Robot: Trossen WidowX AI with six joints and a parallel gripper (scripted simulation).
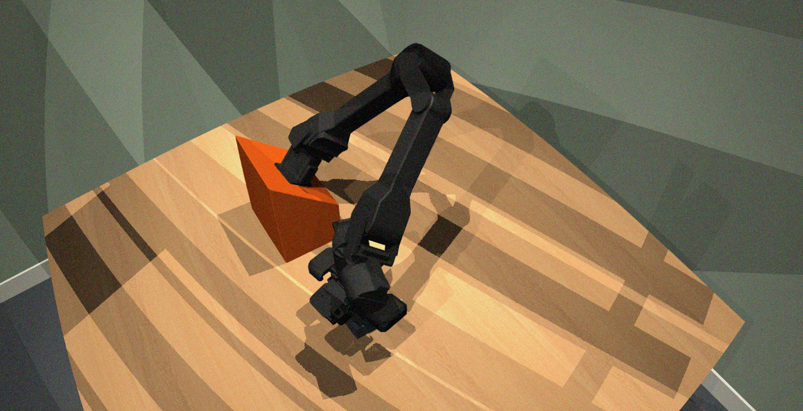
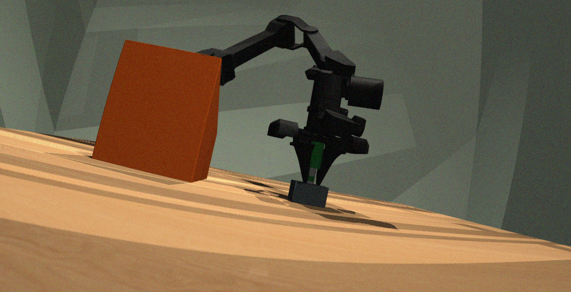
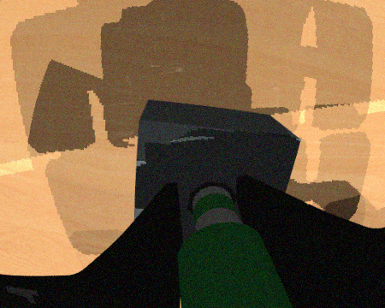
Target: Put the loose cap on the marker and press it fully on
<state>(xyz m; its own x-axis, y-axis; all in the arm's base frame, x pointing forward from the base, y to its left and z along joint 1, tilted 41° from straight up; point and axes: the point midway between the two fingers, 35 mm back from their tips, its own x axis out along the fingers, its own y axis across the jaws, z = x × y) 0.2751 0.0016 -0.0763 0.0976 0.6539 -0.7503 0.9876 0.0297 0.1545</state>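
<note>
My gripper tip is now 5 cm below the green cap and 1 cm to the right of it.
</note>
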